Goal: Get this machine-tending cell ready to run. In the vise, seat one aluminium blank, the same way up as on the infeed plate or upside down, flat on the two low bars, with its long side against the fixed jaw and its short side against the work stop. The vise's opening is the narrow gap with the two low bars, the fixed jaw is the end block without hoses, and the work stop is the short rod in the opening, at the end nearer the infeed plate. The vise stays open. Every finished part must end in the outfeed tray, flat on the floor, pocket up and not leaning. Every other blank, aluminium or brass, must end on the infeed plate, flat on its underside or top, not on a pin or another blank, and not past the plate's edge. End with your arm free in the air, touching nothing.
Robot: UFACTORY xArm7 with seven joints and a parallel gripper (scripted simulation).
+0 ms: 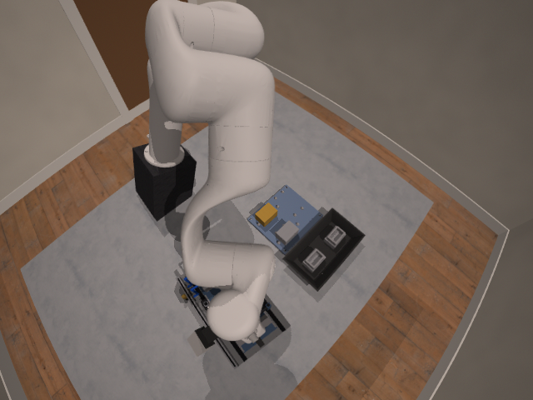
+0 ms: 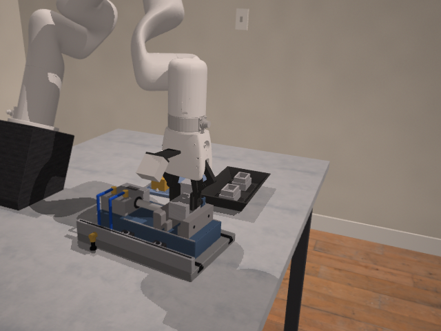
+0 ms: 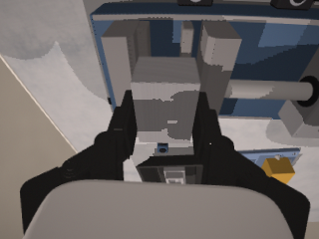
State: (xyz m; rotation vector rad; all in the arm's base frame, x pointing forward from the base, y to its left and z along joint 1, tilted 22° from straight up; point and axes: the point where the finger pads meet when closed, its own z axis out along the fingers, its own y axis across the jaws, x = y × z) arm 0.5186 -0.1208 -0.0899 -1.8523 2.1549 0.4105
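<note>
Now: the piston rod 90 mm behind my hand, 10 mm to the left of it and 50 mm below it. The rest, counted from my hand: grey rail 80 mm behind, 80 mm to the right, 90 mm below; then vise bed 70 mm behind, 10 mm to the left, 80 mm below; then brass blank 190 mm behind, 270 mm to the left, 100 mm below.
</note>
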